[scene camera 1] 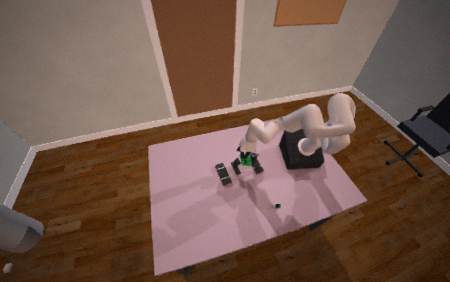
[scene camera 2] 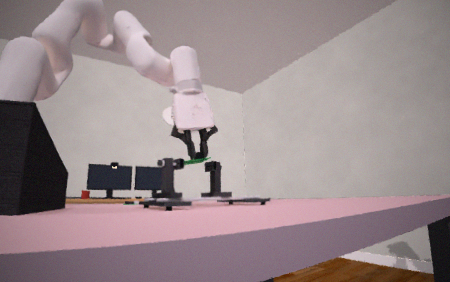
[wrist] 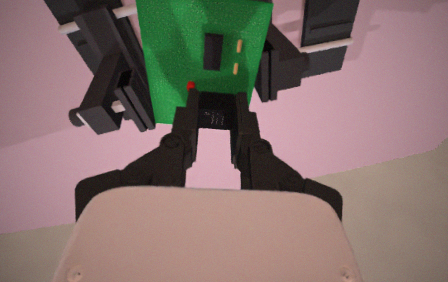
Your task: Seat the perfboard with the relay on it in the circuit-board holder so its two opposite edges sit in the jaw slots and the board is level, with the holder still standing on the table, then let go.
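Frame: origin at the arm's base, x ahead, y left, z up, level; centimetres.
Where they show: gripper, between the fingertips: (scene camera 1: 243,156) (scene camera 2: 199,158) (wrist: 216,107); arm's base, origin of its link: (scene camera 1: 306,147).
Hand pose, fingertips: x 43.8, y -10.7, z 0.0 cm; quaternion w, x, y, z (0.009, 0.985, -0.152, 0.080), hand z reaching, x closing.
Each offset is from my fingertips to the top centre of the thing. Level surfaces: height alone.
The green perfboard @(dz +1.6, dx -0.5, dy +2.4 cm) (scene camera 1: 246,161) (scene camera 2: 197,161) (wrist: 175,55) is between the two upright jaws of the black board holder @(dz -0.6, dx +2.8, dy +0.7 cm) (scene camera 1: 258,166) (scene camera 2: 168,179) (wrist: 100,100). In scene camera 2 it tilts slightly, its right side higher, near the top of the right jaw; its left side is close to the left jaw. Whether either edge is inside a slot cannot be told. My gripper (scene camera 2: 198,156) (wrist: 216,107) is shut on the black relay @(dz +1.6, dx +0.0, dy +0.1 cm) (wrist: 215,118) at the board's near end. A red part, a black chip and two tan parts also sit on the board. The holder stands on the table.
The holder's feet and pale rails extend over the pink table @(dz -12.4 cm) (scene camera 1: 185,210) (scene camera 2: 320,215). A small green object @(dz -11.1, dx -6.0, dy +34.0 cm) (scene camera 1: 278,205) lies on the table. The black arm pedestal (scene camera 1: 300,159) (scene camera 2: 30,165) stands nearby. Monitors (scene camera 2: 109,177) and a red cup (scene camera 2: 85,194) are in the background.
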